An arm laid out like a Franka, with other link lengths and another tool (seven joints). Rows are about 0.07 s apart.
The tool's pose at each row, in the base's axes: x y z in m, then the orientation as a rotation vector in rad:
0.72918 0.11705 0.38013 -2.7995 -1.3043 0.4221
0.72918 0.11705 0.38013 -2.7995 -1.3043 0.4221
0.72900 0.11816 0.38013 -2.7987 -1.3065 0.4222
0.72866 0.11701 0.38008 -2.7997 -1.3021 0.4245
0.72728 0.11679 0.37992 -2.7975 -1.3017 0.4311
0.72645 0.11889 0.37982 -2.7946 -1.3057 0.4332
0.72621 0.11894 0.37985 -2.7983 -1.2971 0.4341
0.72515 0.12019 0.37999 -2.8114 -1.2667 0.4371
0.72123 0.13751 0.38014 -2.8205 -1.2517 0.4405
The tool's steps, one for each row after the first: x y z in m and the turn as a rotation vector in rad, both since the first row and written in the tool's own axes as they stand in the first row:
0.00000 0.00000 0.00000 0.0000 0.0000 0.0000
0.00073 -0.00086 -0.00006 -0.0004 -0.0002 -0.0015
-0.00034 -0.00036 0.00018 0.0012 -0.0012 0.0013
-0.00131 -0.00122 0.00071 0.0041 -0.0047 0.0008
-0.00021 -0.00320 0.00082 0.0049 -0.0059 -0.0023
-0.00033 -0.00341 0.00085 0.0060 -0.0060 0.0036
-0.00007 -0.00504 0.00087 0.0096 -0.0062 0.0246
0.01057 -0.01924 0.00014 0.0094 -0.0083 0.0361

